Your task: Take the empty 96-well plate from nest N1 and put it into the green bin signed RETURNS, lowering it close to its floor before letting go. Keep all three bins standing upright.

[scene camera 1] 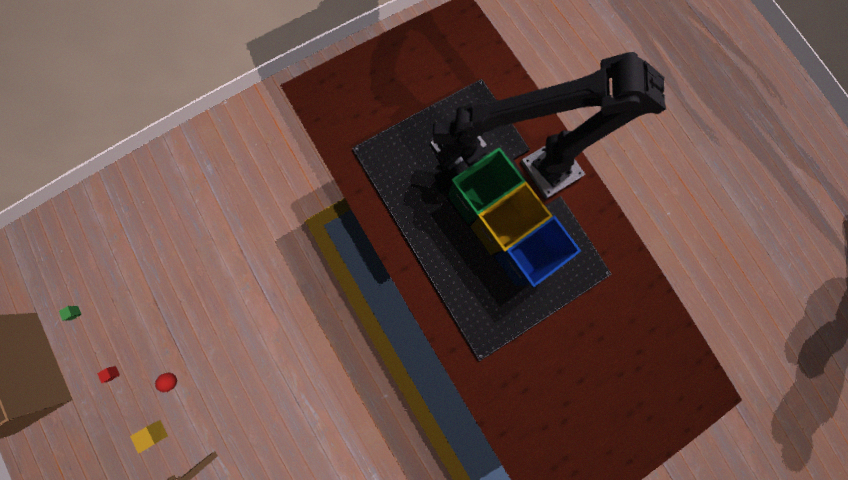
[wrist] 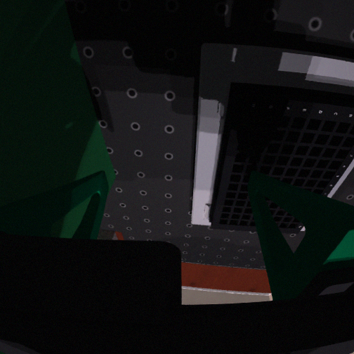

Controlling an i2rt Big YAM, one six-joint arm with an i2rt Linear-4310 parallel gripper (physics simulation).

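Places are measured from the arm's base along level axes (x ahead, y left, z up), in centimetres.
Pixels of known places: gripper, fingertip midpoint: (scene camera 1: 469, 157); arm's base at its link origin: (scene camera 1: 551, 168).
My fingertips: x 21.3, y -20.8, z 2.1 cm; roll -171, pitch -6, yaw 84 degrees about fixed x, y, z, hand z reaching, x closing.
For each thing: its middle in the pictures, then the offset to it from my fingertips. Level surfaces: height alone.
- green bin at the middle of its body: (scene camera 1: 482, 189) dy +11.9, dx +5.9, dz +5.6 cm
- yellow bin at the middle of its body: (scene camera 1: 507, 221) dy +24.8, dx +6.8, dz +5.6 cm
- blue bin at the middle of its body: (scene camera 1: 533, 253) dy +37.8, dx +7.1, dz +5.6 cm
- dark perforated board at its surface level: dz -3.3 cm
The black 96-well plate (wrist: 295, 150) lies in its pale-framed nest (wrist: 205, 165) in the wrist view, right of centre and partly in shadow. No nest label is readable. My gripper (wrist: 177, 178) is wide open and empty. Its right finger shows in front of the plate's lower part; its left finger shows over the green bin's side. The plate sits to the right of the midline between the fingers. The green bin (scene camera 1: 502, 166) (wrist: 40, 100) stands upright beside the nest; its sign does not show. In the scene view the arm's hand hides most of the nest and plate.
The yellow bin (scene camera 1: 516, 215) and blue bin (scene camera 1: 544, 249) stand upright in a row beyond the green bin on the dark perforated board (scene camera 1: 476, 333). The arm's base plate (scene camera 1: 547, 187) is close to the bins. The green bin's wall is near the left finger.
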